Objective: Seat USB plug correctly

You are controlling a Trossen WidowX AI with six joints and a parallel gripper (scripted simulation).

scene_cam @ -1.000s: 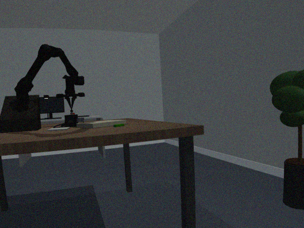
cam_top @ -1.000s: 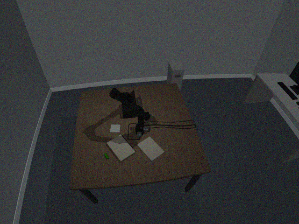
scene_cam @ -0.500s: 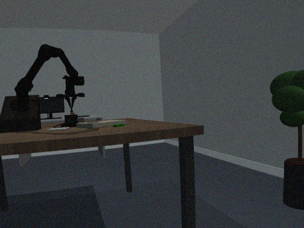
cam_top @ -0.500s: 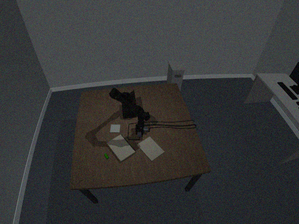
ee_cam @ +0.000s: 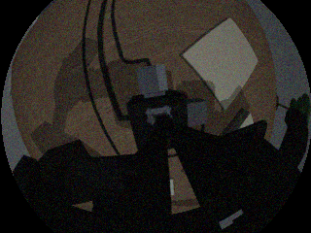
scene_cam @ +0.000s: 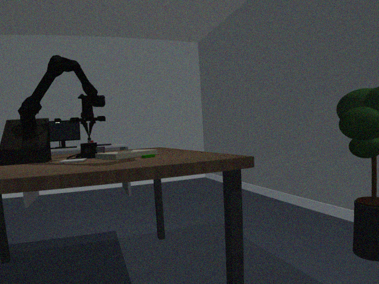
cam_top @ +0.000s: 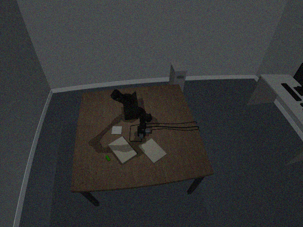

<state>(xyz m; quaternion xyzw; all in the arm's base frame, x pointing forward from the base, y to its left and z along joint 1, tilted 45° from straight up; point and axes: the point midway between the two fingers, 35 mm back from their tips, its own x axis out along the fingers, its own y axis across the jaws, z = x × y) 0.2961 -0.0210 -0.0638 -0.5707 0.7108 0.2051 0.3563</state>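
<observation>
The USB plug lies 20 mm below my gripper tip. From my gripper tip the other things lie so: white card (110 mm behind, 260 mm to the right, 110 mm below); then green block (200 mm ahead, 400 mm to the right, 110 mm below).
</observation>
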